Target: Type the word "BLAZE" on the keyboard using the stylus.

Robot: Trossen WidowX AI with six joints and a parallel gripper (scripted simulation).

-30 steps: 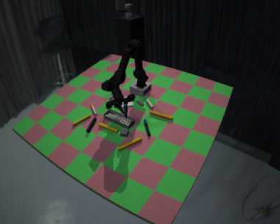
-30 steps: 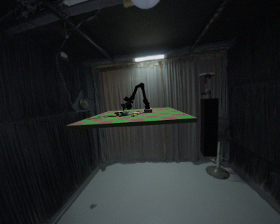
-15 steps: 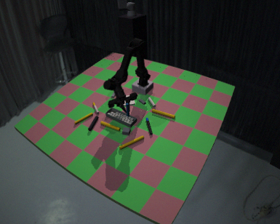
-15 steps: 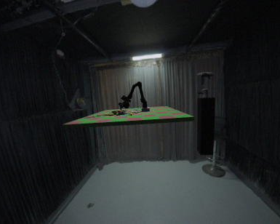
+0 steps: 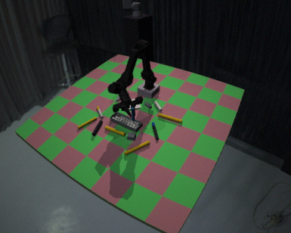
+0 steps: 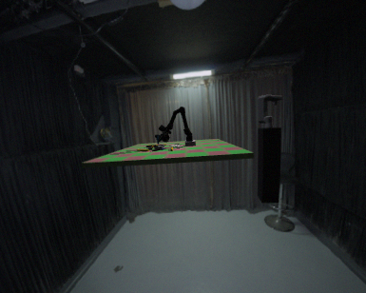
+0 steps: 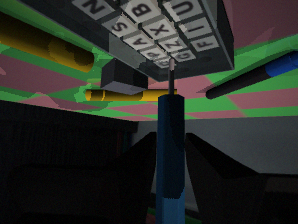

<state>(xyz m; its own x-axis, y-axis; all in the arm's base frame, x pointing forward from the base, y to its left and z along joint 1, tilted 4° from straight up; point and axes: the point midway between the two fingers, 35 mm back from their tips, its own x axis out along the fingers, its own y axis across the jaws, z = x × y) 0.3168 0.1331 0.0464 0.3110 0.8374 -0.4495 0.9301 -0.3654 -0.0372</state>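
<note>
Right now my gripper tip is 10 mm above the blue stylus. From my gripper tip the other things lie so: grey block (80 mm ahead, 70 mm below, 50 mm to the left); then stylus tip (50 mm below); then blue-tipped pen (100 mm to the left, 70 mm below, 70 mm behind).
</note>
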